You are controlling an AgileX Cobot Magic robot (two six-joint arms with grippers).
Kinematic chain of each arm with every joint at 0, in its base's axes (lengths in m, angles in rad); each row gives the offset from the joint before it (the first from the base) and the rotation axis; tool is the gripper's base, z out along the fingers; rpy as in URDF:
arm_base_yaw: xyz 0 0 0.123 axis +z
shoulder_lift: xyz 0 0 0 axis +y
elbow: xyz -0.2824 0 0.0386 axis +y
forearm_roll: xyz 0.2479 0 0.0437 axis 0.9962 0 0.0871
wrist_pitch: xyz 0 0 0 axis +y
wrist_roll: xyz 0.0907 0 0.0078 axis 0.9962 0 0.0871
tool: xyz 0 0 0 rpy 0 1.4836 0
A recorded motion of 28 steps. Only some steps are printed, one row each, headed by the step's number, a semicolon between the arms.
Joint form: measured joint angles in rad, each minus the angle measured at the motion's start. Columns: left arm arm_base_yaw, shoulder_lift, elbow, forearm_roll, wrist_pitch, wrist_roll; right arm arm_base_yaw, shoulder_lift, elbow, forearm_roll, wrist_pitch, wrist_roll.
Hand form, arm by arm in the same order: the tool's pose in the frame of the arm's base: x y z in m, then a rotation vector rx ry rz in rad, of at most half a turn. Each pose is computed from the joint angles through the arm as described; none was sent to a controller.
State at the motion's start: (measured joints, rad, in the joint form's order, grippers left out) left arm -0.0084 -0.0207 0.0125 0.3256 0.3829 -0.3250; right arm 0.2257 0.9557 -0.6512 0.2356 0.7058 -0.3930
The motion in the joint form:
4: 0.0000 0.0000 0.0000 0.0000 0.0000 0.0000; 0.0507 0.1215 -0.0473 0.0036 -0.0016 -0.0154
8: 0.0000 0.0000 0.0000 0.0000 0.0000 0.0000; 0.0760 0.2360 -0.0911 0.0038 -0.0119 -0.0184
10: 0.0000 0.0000 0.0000 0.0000 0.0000 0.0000; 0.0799 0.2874 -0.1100 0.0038 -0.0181 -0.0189
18: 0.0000 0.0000 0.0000 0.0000 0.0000 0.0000; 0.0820 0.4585 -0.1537 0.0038 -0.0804 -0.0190
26: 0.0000 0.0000 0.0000 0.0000 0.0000 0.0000; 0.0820 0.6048 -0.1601 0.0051 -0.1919 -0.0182
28: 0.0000 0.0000 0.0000 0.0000 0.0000 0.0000; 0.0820 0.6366 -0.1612 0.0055 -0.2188 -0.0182
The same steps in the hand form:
4: 0.0516 0.0105 0.1773 -0.0959 1.8364 0.0892; 0.1853 0.0671 0.2641 -0.6896 2.4540 0.2166
8: 0.0516 0.0105 0.1773 -0.0959 1.8364 0.0892; 0.2049 0.0783 0.2536 -0.7327 2.5058 0.2257
10: 0.0516 0.0105 0.1773 -0.0959 1.8364 0.0892; 0.2141 0.0819 0.2477 -0.7414 2.5309 0.2265
18: 0.0516 0.0105 0.1773 -0.0959 1.8364 0.0892; 0.2444 0.0909 0.2202 -0.7411 2.6004 0.2157
26: 0.0516 0.0105 0.1773 -0.0959 1.8364 0.0892; 0.2662 0.0958 0.1859 -0.7198 2.6388 0.1908
28: 0.0516 0.0105 0.1773 -0.0959 1.8364 0.0892; 0.2704 0.0966 0.1780 -0.7147 2.6449 0.1842

